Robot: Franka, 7 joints.
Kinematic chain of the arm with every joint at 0, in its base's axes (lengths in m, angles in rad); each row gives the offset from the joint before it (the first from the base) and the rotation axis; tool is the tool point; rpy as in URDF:
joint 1: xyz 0 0 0.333 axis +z
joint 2: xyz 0 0 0 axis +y
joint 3: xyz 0 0 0.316 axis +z
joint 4: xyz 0.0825 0 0 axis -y
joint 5: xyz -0.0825 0 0.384 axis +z
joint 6: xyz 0 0 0 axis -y
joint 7: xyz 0.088 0 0 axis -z
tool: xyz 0 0 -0.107 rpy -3.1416 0 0
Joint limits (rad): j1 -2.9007..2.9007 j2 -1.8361..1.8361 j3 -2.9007..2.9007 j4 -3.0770..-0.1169 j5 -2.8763..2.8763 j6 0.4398..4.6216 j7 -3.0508..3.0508
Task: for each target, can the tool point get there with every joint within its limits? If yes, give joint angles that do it. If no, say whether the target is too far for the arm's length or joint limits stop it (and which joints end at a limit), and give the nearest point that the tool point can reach.
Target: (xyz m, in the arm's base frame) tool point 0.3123 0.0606 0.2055
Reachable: yes | joints 1.9301 1.2712 -0.8777 -2.8200 -1.6105 1.4223 -0.1524
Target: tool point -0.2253 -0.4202 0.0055
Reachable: yes | joints -2.1571 0.8076 0.1465 -2.2422 0.5526 3.0045 -1.0283
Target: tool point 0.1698 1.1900 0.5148
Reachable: no: too far | nearest point 0.1198 0.8397 0.4613 | short by 0.358 m
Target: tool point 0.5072 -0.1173 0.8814
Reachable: yes | joints 1.3326 0.2215 -1.7843 -1.1341 -0.0276 1.8940 2.5315
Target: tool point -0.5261 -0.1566 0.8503
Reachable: yes | joints 1.3358 -0.8906 1.2632 -1.1782 2.1107 3.1334 -0.4852
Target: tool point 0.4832 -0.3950 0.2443
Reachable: yes | joints 1.6525 -1.3528 -1.8524 -1.8892 0.3667 4.2592 2.3829
